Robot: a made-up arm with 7 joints. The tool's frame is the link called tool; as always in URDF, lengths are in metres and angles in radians. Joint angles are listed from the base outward.
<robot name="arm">
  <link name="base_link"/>
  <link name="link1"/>
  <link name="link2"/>
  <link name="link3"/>
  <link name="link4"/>
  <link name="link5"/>
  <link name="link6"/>
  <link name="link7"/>
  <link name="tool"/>
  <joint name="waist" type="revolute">
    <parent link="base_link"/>
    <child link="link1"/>
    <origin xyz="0 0 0.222"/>
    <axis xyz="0 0 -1"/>
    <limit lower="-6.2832" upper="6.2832"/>
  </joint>
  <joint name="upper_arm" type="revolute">
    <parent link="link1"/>
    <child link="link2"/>
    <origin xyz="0 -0.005 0.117"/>
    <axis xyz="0 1 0"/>
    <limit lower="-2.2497" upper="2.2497"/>
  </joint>
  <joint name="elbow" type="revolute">
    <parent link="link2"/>
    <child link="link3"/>
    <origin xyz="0 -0.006 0.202"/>
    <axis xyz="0 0 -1"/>
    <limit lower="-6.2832" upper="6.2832"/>
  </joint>
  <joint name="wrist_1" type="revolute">
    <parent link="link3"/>
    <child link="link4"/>
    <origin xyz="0 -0.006 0.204"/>
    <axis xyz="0 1 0"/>
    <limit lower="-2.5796" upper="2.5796"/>
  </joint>
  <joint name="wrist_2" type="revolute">
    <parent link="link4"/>
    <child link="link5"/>
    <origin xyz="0 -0.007 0.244"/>
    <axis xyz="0 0 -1"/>
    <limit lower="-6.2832" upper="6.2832"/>
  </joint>
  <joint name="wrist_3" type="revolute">
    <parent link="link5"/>
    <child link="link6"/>
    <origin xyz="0 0 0.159"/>
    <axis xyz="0 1 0"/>
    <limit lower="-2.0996" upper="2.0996"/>
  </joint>
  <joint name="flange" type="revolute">
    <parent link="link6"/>
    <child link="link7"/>
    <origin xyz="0 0 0.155"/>
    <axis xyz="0 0 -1"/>
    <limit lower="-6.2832" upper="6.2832"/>
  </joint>
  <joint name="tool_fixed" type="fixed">
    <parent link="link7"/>
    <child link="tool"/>
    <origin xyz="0 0 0" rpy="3.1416 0 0"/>
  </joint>
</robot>
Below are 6 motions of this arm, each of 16 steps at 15 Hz.
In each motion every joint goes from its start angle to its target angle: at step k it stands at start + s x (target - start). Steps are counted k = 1, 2, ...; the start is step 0. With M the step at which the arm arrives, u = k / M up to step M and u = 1 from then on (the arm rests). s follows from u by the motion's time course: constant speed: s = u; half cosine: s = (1 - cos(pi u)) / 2; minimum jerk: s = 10 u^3 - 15 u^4 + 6 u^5.
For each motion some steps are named. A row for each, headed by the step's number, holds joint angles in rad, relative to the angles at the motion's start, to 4 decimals.
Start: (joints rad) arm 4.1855 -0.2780 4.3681 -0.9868 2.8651 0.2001 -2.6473
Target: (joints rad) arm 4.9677 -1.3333 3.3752 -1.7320 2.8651 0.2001 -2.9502
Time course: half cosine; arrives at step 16
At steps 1, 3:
1: 0.0075 -0.0101 -0.0095 -0.0072 0.0000 0.0000 -0.0029
3: 0.0659 -0.0889 -0.0837 -0.0628 0.0000 0.0000 -0.0255

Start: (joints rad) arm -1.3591 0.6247 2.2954 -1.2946 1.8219 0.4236 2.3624
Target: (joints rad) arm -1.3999 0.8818 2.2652 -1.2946 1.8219 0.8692 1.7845
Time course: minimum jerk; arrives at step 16
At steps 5, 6, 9, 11, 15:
5: -0.0073 0.0463 -0.0054 0.0000 0.0000 0.0802 -0.1040
6: -0.0112 0.0708 -0.0083 0.0000 0.0000 0.1226 -0.1590
9: -0.0251 0.1584 -0.0186 0.0000 0.0000 0.2745 -0.3560
11: -0.0335 0.2108 -0.0248 0.0000 0.0000 0.3654 -0.4739
15: -0.0407 0.2565 -0.0301 0.0000 0.0000 0.4446 -0.5766

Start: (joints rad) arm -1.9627 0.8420 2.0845 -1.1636 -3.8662 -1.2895 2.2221
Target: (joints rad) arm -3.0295 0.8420 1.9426 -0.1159 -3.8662 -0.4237 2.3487
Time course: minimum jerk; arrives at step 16
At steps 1, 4, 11, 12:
1: -0.0024 0.0000 -0.0003 0.0023 0.0000 0.0019 0.0003
4: -0.1104 0.0000 -0.0147 0.1085 0.0000 0.0896 0.0131
11: -0.8748 0.0000 -0.1164 0.8591 0.0000 0.7100 0.1038
12: -0.9564 0.0000 -0.1272 0.9392 0.0000 0.7762 0.1135

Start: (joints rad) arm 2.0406 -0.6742 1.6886 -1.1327 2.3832 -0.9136 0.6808
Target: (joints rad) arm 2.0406 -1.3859 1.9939 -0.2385 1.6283 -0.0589 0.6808
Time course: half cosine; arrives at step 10
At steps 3, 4, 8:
3: 0.0000 -0.1467 0.0629 0.1843 -0.1556 0.1762 0.0000
4: 0.0000 -0.2459 0.1055 0.3089 -0.2608 0.2953 0.0000
8: 0.0000 -0.6437 0.2761 0.8088 -0.6828 0.7731 0.0000

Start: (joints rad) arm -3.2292 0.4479 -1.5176 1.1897 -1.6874 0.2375 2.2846
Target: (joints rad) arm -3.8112 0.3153 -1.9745 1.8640 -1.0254 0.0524 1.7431
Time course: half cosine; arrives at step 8
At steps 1, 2, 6, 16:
1: -0.0222 -0.0050 -0.0174 0.0257 0.0252 -0.0070 -0.0206
2: -0.0852 -0.0194 -0.0669 0.0987 0.0969 -0.0271 -0.0793
6: -0.4968 -0.1132 -0.3900 0.5756 0.5651 -0.1580 -0.4622
16: -0.5820 -0.1326 -0.4569 0.6743 0.6620 -0.1851 -0.5415

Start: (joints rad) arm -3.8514 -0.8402 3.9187 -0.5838 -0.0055 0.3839 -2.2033
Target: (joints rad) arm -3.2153 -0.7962 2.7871 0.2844 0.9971 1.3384 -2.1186
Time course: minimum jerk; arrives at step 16
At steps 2, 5, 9, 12, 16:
2: 0.0102 0.0007 -0.0182 0.0139 0.0161 0.0153 0.0014
5: 0.1145 0.0079 -0.2037 0.1563 0.1805 0.1718 0.0152
9: 0.3918 0.0271 -0.6970 0.5348 0.6176 0.5879 0.0522
12: 0.5703 0.0394 -1.0145 0.7783 0.8988 0.8557 0.0759
16: 0.6361 0.0440 -1.1316 0.8682 1.0026 0.9545 0.0847

